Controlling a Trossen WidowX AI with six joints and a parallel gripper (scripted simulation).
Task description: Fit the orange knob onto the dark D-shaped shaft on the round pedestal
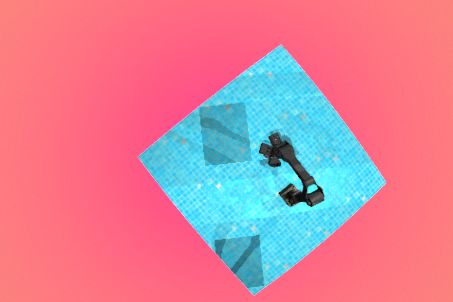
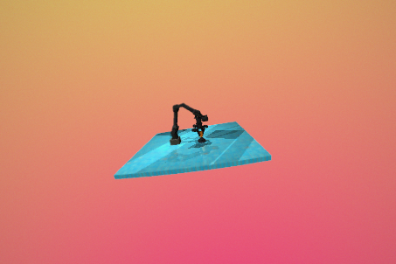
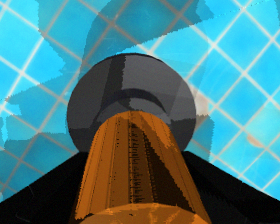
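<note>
Right now my gripper tip is 4 cm above the round pedestal. Also, from my gripper tip: orange knob: 2 cm above.
</note>
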